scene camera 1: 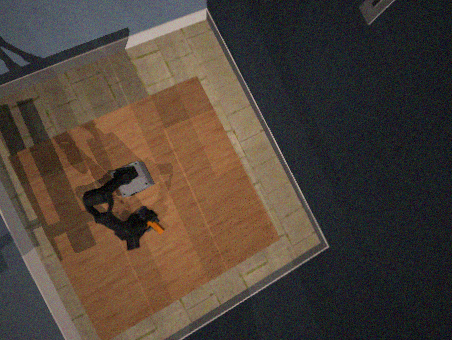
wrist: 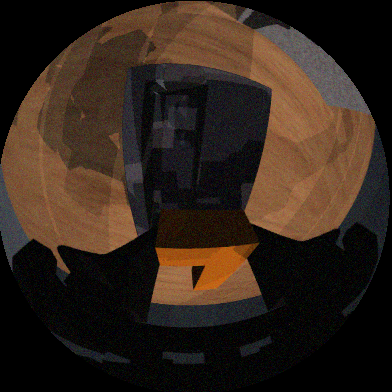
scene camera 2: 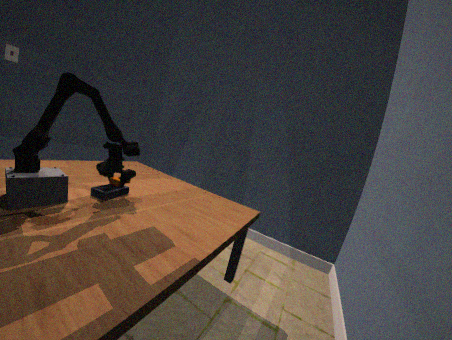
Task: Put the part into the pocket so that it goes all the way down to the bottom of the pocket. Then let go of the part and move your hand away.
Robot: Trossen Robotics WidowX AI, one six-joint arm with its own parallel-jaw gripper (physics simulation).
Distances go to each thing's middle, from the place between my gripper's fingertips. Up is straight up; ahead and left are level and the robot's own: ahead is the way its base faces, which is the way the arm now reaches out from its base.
Now: the dark pocket block (wrist: pixel 192 136) 4 cm behind my hand, 3 cm to the right of it and 2 cm below it.
